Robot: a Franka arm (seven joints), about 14 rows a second.
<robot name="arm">
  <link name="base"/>
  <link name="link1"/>
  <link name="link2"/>
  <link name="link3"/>
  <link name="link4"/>
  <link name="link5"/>
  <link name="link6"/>
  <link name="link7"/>
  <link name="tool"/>
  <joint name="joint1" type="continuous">
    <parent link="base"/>
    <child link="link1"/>
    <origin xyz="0 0 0.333" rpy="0 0 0"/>
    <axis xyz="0 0 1"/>
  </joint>
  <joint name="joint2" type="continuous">
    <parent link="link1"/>
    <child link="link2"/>
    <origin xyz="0 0 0" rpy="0 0 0"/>
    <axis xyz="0 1 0"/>
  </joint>
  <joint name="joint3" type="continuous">
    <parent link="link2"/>
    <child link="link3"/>
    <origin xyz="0 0 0.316" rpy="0 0 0"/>
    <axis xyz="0 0 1"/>
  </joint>
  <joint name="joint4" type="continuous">
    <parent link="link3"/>
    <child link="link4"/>
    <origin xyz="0.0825 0 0" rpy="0 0 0"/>
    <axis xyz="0 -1 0"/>
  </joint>
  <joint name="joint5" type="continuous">
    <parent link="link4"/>
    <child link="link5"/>
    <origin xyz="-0.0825 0 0.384" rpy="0 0 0"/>
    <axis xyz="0 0 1"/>
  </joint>
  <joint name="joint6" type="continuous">
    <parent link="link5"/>
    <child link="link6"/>
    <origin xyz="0 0 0" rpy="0 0 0"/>
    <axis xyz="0 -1 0"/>
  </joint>
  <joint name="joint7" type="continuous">
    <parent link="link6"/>
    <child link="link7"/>
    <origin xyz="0.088 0 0" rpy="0 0 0"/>
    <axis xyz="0 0 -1"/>
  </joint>
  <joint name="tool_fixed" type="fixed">
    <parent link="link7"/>
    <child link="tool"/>
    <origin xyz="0 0 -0.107" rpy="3.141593 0 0"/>
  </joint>
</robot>
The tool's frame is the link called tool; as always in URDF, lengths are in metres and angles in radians. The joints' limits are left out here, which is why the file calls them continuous.
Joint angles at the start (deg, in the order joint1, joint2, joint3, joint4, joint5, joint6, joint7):
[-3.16, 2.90, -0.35, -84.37, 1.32, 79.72, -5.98]
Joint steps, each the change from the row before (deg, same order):
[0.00, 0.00, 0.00, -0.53, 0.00, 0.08, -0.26]
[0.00, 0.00, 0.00, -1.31, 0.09, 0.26, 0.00]
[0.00, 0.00, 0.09, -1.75, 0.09, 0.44, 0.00]
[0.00, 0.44, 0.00, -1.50, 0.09, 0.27, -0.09]
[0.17, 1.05, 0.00, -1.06, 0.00, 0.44, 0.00]
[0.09, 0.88, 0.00, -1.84, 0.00, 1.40, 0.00]
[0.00, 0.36, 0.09, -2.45, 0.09, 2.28, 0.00]
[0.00, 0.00, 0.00, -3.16, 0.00, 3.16, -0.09]
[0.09, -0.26, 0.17, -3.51, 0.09, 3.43, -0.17]
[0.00, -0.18, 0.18, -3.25, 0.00, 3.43, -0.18]
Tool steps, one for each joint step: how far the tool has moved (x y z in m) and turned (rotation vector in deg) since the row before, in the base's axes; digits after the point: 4 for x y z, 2 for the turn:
[0.0000, 0.0000, -0.0041, 0.06, 0.44, 0.26]
[0.0000, 0.0002, -0.0100, 0.15, 1.04, 0.00]
[-0.0002, 0.0010, -0.0133, 0.17, 1.30, 0.08]
[0.0012, 0.0001, -0.0158, 0.20, 1.66, 0.08]
[0.0042, 0.0014, -0.0180, 0.09, 1.67, 0.16]
[0.0038, 0.0006, -0.0216, 0.07, 1.32, 0.05]
[0.0018, 0.0008, -0.0205, 0.11, 0.53, 0.01]
[0.0000, -0.0001, -0.0217, 0.00, 0.00, 0.00]
[-0.0021, 0.0026, -0.0216, 0.11, -0.19, 0.30]
[-0.0024, 0.0017, -0.0202, 0.01, -0.36, 0.25]

